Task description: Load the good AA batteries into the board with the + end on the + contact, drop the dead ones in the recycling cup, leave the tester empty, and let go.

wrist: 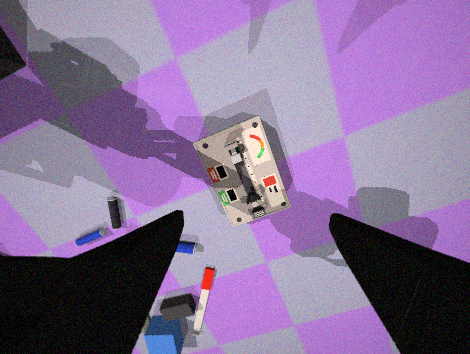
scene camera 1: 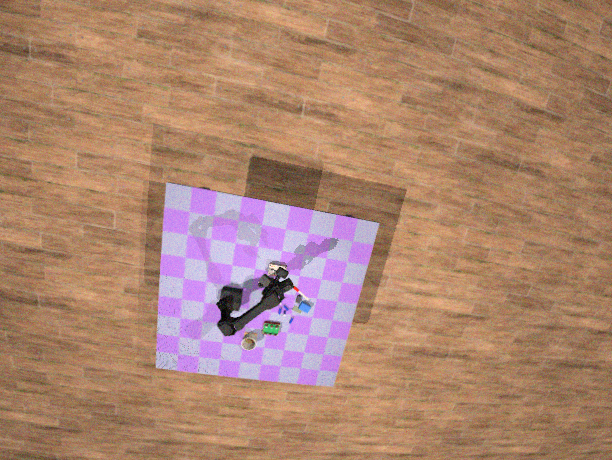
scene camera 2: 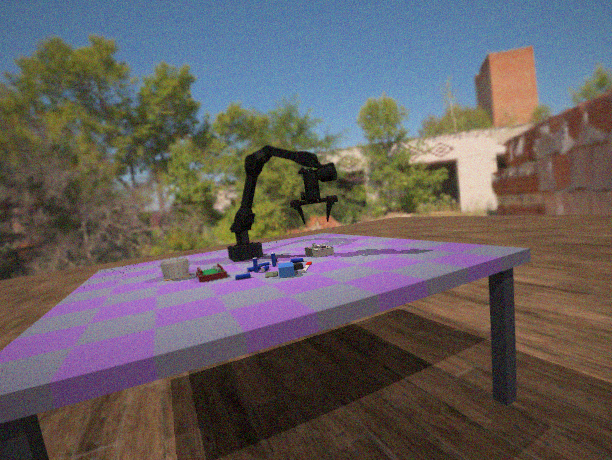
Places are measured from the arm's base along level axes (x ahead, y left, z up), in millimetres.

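Pixels of known places: gripper, between the fingertips: (wrist: 256, 218) (scene camera 1: 276, 276) (scene camera 2: 316, 223); arm's base, origin of its link: (scene camera 1: 228, 300) (scene camera 2: 243, 244).
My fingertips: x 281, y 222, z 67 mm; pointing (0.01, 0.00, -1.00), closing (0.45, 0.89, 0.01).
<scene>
Ahead of a thing's pixels: the offset from my fingertips to its top centre. "spot": to the spot under its first point. Level surfaces: height alone.
My gripper (scene camera 2: 316, 222) (wrist: 256, 218) is open and empty, high above the table near the tester. The pale tester @(dx +4, dy -5, dz -82 mm) (scene camera 1: 274, 268) (scene camera 2: 317, 251) (wrist: 220, 150) lies face up; its slot is partly in shadow and no battery can be made out there. Blue batteries lie loose, one @(dx -2, dy -240, dz -115 mm) (wrist: 90, 237) at the left and one @(dx +65, dy -136, dz -112 mm) (wrist: 187, 247) partly behind the left finger. A black battery @(dx -18, dy -187, dz -115 mm) (wrist: 114, 212) lies near them. In scene camera 2, two blue batteries @(dx +83, dy -301, dz -76 mm) (scene camera 2: 255, 264) @(dx +48, dy -220, dz -76 mm) (scene camera 2: 274, 259) stand upright. The green board @(dx +6, dy -434, dz -88 mm) (scene camera 1: 271, 328) (scene camera 2: 212, 272) has red ends; its bays are too small to read. The cup @(dx -130, dy -533, dz -66 mm) (scene camera 1: 248, 348) (scene camera 2: 175, 269) stands beside it; its contents are unclear.
A blue block @(dx +211, dy -249, dz -96 mm) (scene camera 1: 304, 306) (scene camera 2: 286, 270) (wrist: 162, 344), a dark block @(dx +164, dy -197, dz -108 mm) (wrist: 178, 306) and an olive block @(dx +167, dy -281, dz -123 mm) (scene camera 2: 271, 274) sit close together. A red-and-white stick @(spot: dx +142, dy -132, dz -122 mm) (scene camera 1: 296, 289) (wrist: 208, 278) lies beside them. The arm's base (scene camera 2: 245, 251) stands behind the batteries on the checkered table @(dz -126 mm) (scene camera 2: 190, 330).
</scene>
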